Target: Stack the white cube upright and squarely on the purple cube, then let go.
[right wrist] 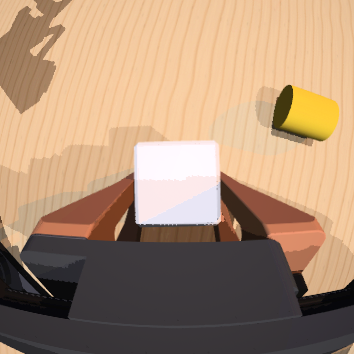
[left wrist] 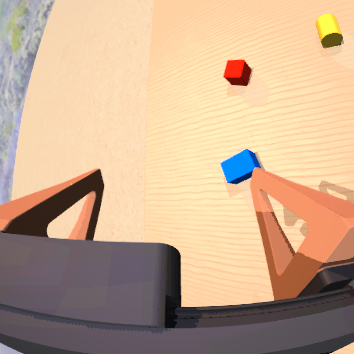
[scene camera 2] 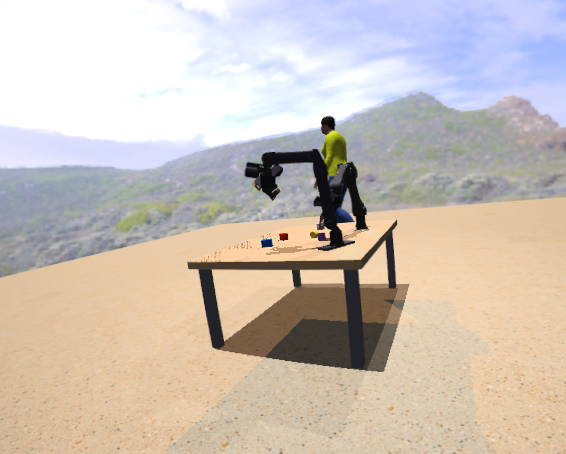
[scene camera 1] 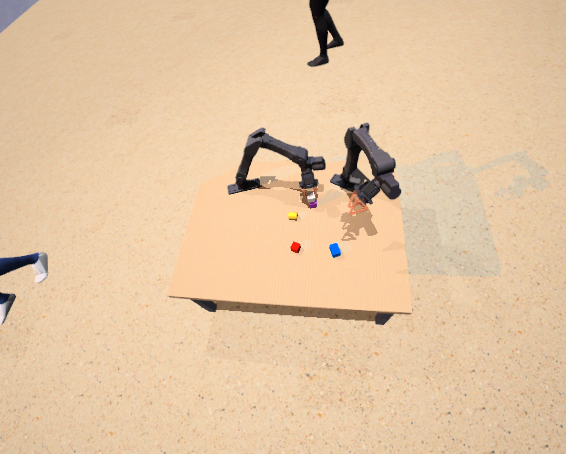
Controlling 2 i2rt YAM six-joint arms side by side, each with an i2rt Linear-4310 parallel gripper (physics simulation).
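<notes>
The white cube (scene camera 1: 311, 198) (scene camera 2: 320, 226) (right wrist: 177, 183) is upright between the fingers of my right gripper (scene camera 1: 310, 194) (right wrist: 177, 176), which is shut on it. The purple cube (scene camera 1: 313, 204) (scene camera 2: 321, 237) stands on the table below the white cube. In scene camera 2 the white cube appears slightly above it; whether they touch is too small to tell. The purple cube does not show in the right wrist view, where the white cube and gripper may cover it. My left gripper (scene camera 1: 358, 204) (scene camera 2: 264, 192) (left wrist: 176, 176) is open and empty, raised above the table.
A yellow cylinder (scene camera 1: 293, 216) (scene camera 2: 313, 234) (left wrist: 329, 30) (right wrist: 307, 113) lies near the purple cube. A red cube (scene camera 1: 295, 247) (scene camera 2: 283, 236) (left wrist: 237, 72) and a blue block (scene camera 1: 335, 250) (scene camera 2: 267, 243) (left wrist: 240, 166) lie farther toward the table's (scene camera 1: 225, 280) front edge.
</notes>
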